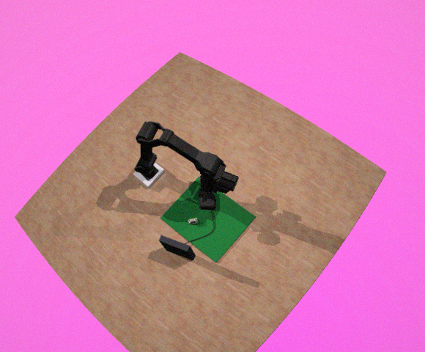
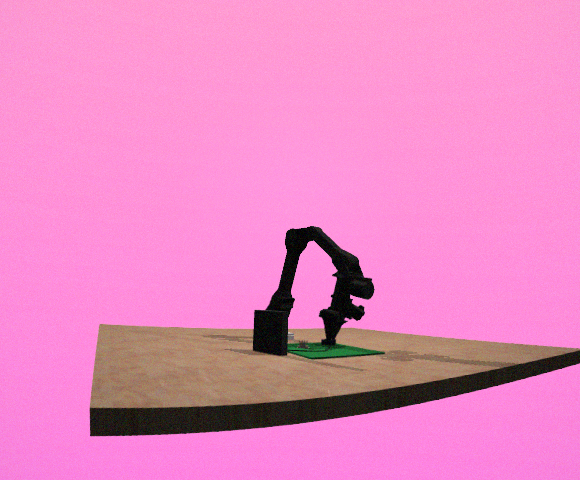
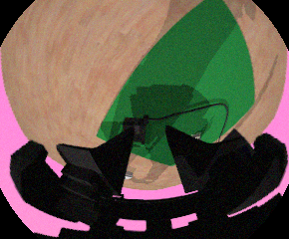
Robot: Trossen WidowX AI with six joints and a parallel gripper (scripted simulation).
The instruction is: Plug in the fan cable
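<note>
Right now the dark fan plug is 2 cm behind my gripper tip and 1 cm below it. Also, from my gripper tip: green board: 6 cm ahead, 6 cm to the right, 4 cm below; black fan: 9 cm ahead, 22 cm to the right, 4 cm above.
</note>
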